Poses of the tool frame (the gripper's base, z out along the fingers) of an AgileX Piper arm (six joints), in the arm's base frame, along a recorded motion.
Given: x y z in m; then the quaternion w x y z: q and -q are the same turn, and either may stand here.
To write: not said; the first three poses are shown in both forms.
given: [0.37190, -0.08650, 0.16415, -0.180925, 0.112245, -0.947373, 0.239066]
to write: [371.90, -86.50, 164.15], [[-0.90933, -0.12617, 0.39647], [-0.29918, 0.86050, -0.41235], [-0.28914, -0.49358, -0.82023]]
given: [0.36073, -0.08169, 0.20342, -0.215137, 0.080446, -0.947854, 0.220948]
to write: [360.73, -81.69, 203.42], [[-0.89449, -0.05743, 0.44339], [-0.24757, 0.88942, -0.38424], [-0.37229, -0.45347, -0.80980]]
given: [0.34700, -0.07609, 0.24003, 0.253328, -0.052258, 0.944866, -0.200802]
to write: [347.00, -76.09, 240.03], [[-0.86619, 0.00298, 0.49971], [-0.20049, 0.91390, -0.35299], [-0.45774, -0.40594, -0.79101]]
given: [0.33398, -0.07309, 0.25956, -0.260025, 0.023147, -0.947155, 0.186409]
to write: [333.98, -73.09, 259.56], [[-0.86370, 0.05309, 0.50120], [-0.14079, 0.92943, -0.34108], [-0.48394, -0.36515, -0.79528]]
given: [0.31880, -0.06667, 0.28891, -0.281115, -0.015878, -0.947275, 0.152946]
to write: [318.80, -66.67, 288.91], [[-0.84144, 0.11607, 0.52773], [-0.05591, 0.95271, -0.29869], [-0.53744, -0.28084, -0.79516]]
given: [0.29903, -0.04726, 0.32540, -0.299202, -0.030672, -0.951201, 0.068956]
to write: [299.03, -47.26, 325.40], [[-0.81907, 0.09961, 0.56497], [0.01709, 0.98861, -0.14954], [-0.57343, -0.11283, -0.81145]]
